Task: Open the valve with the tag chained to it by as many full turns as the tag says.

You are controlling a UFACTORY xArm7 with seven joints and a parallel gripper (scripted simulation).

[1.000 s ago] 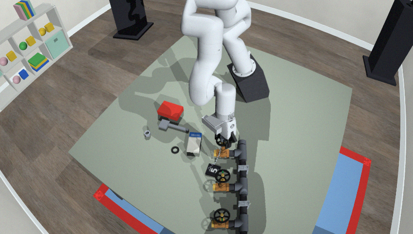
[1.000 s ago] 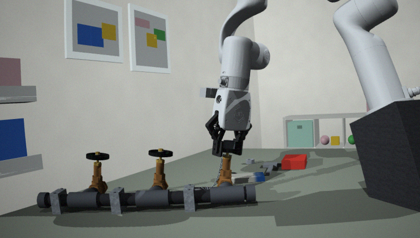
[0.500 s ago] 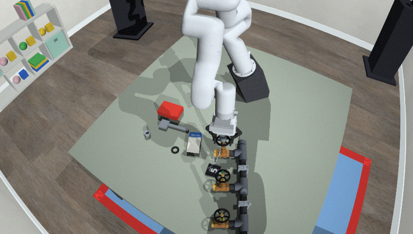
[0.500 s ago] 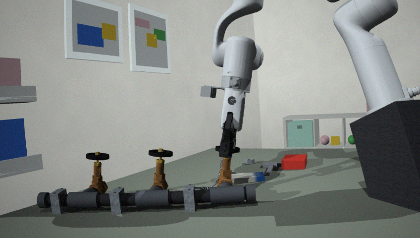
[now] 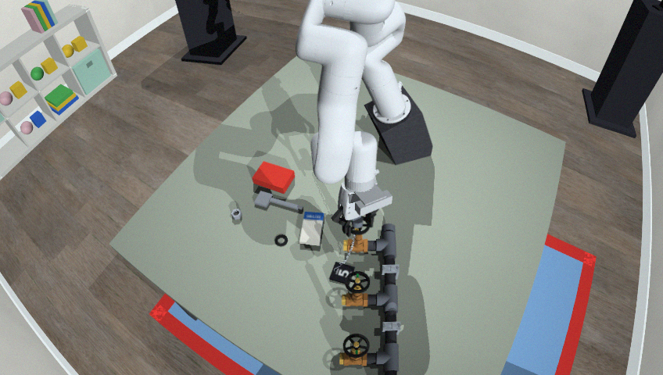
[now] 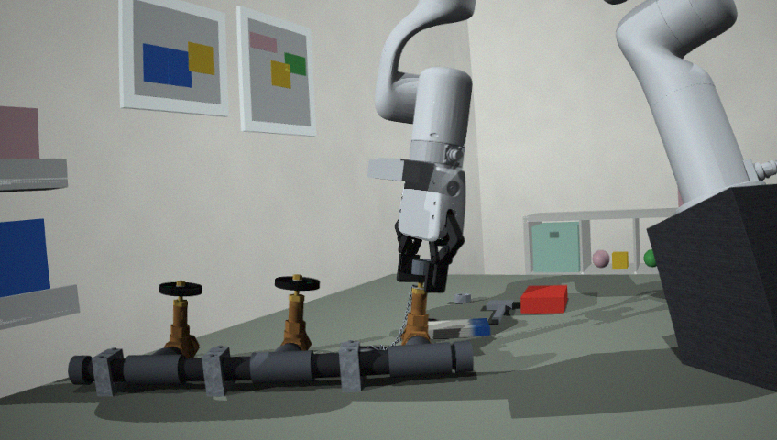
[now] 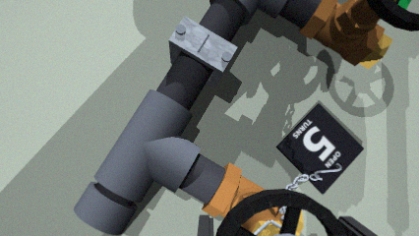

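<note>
The grey cap is 20 mm above my hand. Also, from my hand: black washer 230 mm to the right, 120 mm below, 50 mm ahead; blue box 150 mm to the right, 110 mm below, 10 mm behind; black tag 120 mm below, 100 mm ahead, 20 mm to the right.
</note>
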